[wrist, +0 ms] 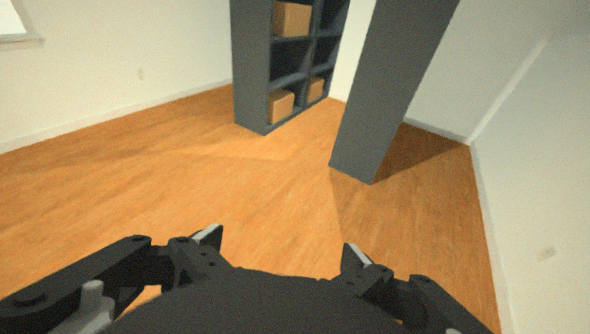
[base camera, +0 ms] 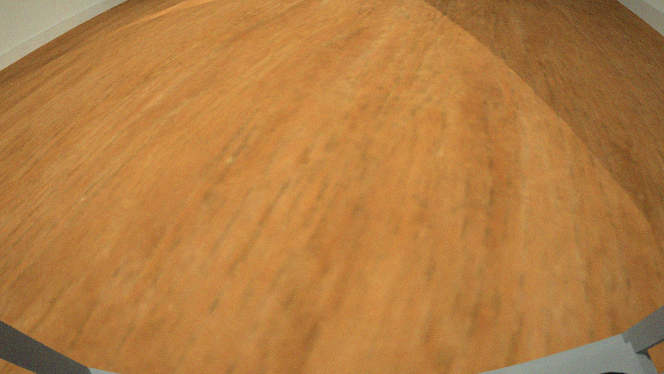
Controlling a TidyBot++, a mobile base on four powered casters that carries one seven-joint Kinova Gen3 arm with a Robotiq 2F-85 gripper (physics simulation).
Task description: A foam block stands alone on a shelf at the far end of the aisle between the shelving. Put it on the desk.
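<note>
Two dark grey shelf units stand ahead in the wrist view, with the aisle between them. The left shelf unit has open compartments facing the aisle, some holding cardboard boxes. The right shelf unit shows its plain end panel. My gripper is open with nothing between its fingers, well short of both units and above the floor. The foam block and the desk do not show in either view.
Cardboard boxes sit in the left unit. A pale wall runs along the right, another wall stands behind on the left. Wooden floor lies before the base, with a shadow edge across it.
</note>
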